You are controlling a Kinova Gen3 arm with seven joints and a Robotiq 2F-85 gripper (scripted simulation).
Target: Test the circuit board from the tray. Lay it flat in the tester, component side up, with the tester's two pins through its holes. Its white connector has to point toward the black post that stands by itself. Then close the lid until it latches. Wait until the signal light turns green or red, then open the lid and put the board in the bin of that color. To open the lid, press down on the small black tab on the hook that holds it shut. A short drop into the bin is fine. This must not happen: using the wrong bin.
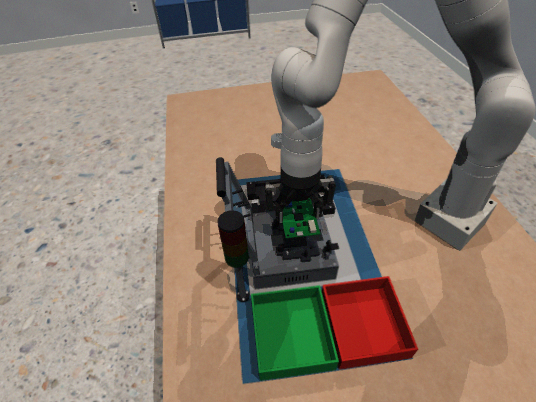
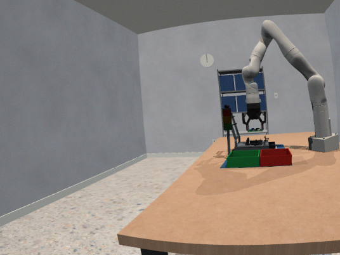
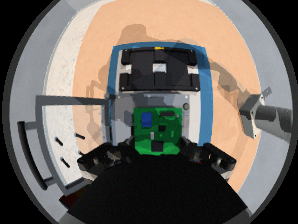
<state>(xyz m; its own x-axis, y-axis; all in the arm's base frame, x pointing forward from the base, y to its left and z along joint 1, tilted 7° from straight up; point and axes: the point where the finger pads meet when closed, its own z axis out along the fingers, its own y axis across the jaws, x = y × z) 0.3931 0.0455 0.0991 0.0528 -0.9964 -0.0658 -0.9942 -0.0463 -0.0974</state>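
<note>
The green circuit board is right at my hand. The rest, counted from my hand: red bin: 20 cm to the left, 12 cm below, 12 cm behind; green bin: 20 cm to the left, 12 cm below, 3 cm ahead; tester lid: 12 cm ahead, 5 cm above, 1 cm to the left.
</note>
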